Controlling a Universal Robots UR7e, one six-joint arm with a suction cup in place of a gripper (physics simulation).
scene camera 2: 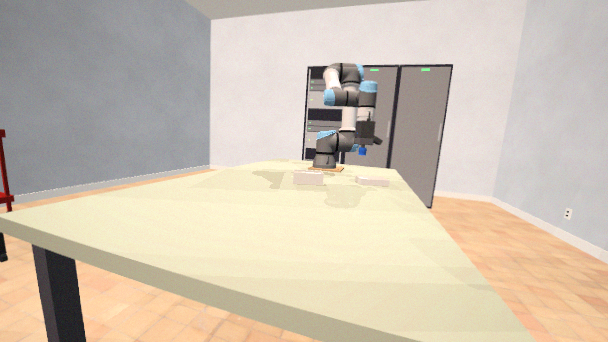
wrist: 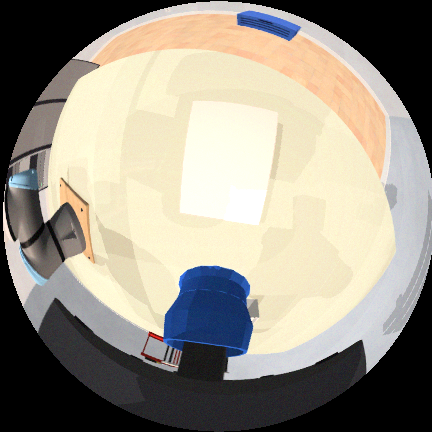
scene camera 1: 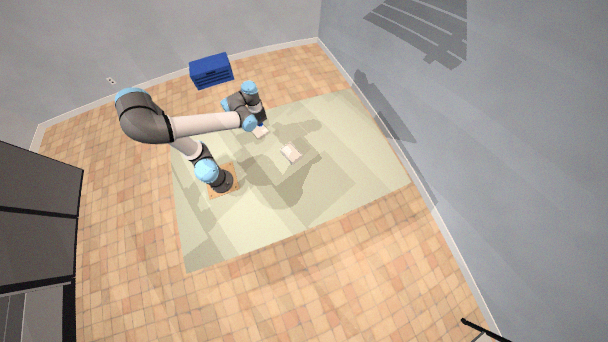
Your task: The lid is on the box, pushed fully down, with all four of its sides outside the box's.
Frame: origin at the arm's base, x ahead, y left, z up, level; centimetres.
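Seen in the pictures: hand at its tool point: [scene camera 2: 362, 154] [wrist: 213, 290] [scene camera 1: 260, 124]; arm's base at its link origin: [scene camera 2: 324, 167] [wrist: 72, 226] [scene camera 1: 222, 181].
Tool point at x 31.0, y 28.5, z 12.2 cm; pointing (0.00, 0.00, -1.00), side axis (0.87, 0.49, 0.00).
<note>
Pixels of each thing's top centre, then the offset from my tool point to it. Level surfaces: height alone.
- white lid at its top centre: [wrist: 226, 159] [scene camera 2: 371, 177] [scene camera 1: 257, 128] dz -10.3, dx -3.2, dy +5.0 cm
- white box at its top centre: [scene camera 2: 308, 171] [scene camera 1: 291, 151] dz -8.2, dx +16.0, dy -19.3 cm
- pale table at its surface level: dz -13.0 cm
The white lid [scene camera 1: 260, 131] [scene camera 2: 372, 181] [wrist: 227, 162] lies flat on the table, apart from the box, with its plain broad face up. The white box [scene camera 1: 291, 153] [scene camera 2: 308, 178] stands upright on the table and looks taller than the lid in scene camera 2. My gripper, a blue suction cup [scene camera 1: 260, 124] [scene camera 2: 362, 151] [wrist: 214, 272], hangs above the table near the lid. A gap shows beneath it, and it holds nothing. In the wrist view a small grey piece shows beside the cup; I cannot tell whether it is the box.
The pale table [scene camera 1: 350, 125] [scene camera 2: 225, 240] [wrist: 350, 225] bears the arm's base on an orange plate [scene camera 1: 212, 194] [scene camera 2: 340, 169] [wrist: 90, 245]. A blue chest [scene camera 1: 211, 70] [wrist: 267, 24] stands on the floor beyond the table. Dark cabinets [scene camera 2: 422, 120] stand behind the arm.
</note>
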